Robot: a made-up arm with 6 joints.
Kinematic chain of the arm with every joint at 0, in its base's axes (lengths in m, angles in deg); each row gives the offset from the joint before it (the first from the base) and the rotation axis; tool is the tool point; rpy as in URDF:
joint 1: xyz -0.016 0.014 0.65 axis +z
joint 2: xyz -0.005 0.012 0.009 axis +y
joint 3: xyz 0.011 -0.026 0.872 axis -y
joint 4: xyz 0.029 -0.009 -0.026 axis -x
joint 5: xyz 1.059 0 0.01 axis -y
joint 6: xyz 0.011 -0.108 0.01 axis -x
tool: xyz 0.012 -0.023 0.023 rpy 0 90 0
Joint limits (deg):
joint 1: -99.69..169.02
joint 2: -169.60..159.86
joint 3: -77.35..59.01
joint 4: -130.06..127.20
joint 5: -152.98..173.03
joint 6: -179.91..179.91
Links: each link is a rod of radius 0.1 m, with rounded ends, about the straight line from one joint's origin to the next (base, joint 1, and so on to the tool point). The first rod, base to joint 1, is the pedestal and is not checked.
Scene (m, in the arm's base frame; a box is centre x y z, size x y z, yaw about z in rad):
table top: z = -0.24
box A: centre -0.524 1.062 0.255 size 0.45 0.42 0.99 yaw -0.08
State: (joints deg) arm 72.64 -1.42 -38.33 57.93 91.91 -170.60
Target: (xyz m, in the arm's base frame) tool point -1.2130 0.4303 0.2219
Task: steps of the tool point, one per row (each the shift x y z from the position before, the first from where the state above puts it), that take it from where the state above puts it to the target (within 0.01 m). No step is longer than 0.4 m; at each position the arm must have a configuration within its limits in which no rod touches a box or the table.
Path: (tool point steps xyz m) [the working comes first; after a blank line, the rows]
Joints at the target: 162.23 53.21 -9.57 64.78 91.03 -168.93
Straight joint move there: touches box A.

1: -0.1658 -0.1120 -0.3386
2: -0.1147 -0.2503 -0.2131
3: -0.0184 -0.3036 -0.0566
4: -0.1350 0.2060 -0.0664
5: -0.2163 0.1475 -0.0423
6: -0.2736 0.0624 -0.0177
7: -0.2981 -0.0399 0.0060
8: -0.2858 -0.1472 0.0286

